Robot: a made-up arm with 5 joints.
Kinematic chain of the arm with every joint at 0, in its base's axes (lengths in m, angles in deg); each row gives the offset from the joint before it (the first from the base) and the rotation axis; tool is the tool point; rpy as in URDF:
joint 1: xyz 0.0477 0 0.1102 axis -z
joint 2: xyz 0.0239 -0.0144 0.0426 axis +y
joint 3: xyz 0.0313 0 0.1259 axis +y
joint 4: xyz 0.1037 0 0.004 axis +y
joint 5: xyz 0.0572 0.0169 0 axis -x
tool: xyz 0 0 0 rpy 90 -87.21 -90
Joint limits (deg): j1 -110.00..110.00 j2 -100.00..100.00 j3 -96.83..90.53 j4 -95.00..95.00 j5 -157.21..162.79
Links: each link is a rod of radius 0.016 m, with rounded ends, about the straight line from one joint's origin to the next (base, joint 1, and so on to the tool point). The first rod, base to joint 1, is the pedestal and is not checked.
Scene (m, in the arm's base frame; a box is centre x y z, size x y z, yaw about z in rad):
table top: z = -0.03
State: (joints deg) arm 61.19 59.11 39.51 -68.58 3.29
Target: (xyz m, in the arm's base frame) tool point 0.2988 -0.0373 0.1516
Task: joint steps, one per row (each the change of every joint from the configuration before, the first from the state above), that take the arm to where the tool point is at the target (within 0.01 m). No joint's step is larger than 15 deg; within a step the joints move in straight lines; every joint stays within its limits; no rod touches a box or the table.
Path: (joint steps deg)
1: -13.04 -3.63 -7.42 0.21 0.00
2: -13.05 -3.62 -7.43 0.22 0.00
3: -13.04 -3.63 -7.42 0.21 0.00
4: -13.05 -3.63 -7.42 0.22 0.00

